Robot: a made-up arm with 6 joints. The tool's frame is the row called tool.
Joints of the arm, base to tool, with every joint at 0 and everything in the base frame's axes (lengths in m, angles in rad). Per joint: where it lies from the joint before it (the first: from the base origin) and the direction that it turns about. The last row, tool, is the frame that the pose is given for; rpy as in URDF.
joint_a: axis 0 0 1 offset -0.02 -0.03 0.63
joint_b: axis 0 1 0 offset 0 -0.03 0
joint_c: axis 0 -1 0 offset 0.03 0.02 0.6
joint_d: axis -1 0 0 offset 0.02 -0.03 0.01
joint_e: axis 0 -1 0 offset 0.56 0.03 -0.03
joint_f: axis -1 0 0 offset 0.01 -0.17 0.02
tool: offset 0 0.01 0 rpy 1.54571 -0.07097 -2.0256
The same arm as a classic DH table. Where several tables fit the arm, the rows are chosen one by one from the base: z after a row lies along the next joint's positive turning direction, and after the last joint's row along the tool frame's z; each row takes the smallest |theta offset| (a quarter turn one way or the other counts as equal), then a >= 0, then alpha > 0; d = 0 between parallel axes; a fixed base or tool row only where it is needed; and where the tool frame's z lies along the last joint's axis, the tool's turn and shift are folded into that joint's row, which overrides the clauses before.
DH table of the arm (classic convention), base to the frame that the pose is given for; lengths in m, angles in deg. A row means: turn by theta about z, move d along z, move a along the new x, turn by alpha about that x. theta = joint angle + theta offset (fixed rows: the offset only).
base (fixed): a -0.0361  alpha 0.00  d 0.0000  theta0 56.31
joint_a: a 0.0000  alpha -90.00  d 0.6300  theta0 -56.31
joint_b: a 0.6007  alpha 180.00  d 0.0000  theta0 -87.14
joint_c: a 0.0100  alpha -90.00  d 0.0400  theta0 2.86
joint_d: a -0.0300  alpha 90.00  d -0.5800  theta0 0.00
joint_e: a 0.0200  alpha -90.00  d 0.1400  theta0 0.00
joint_f: a -0.0006  alpha -26.20  d -0.0303  theta0 -3.25
tool (fixed): a 0.0000  alpha 0.00  d 0.0226  theta0 -83.02

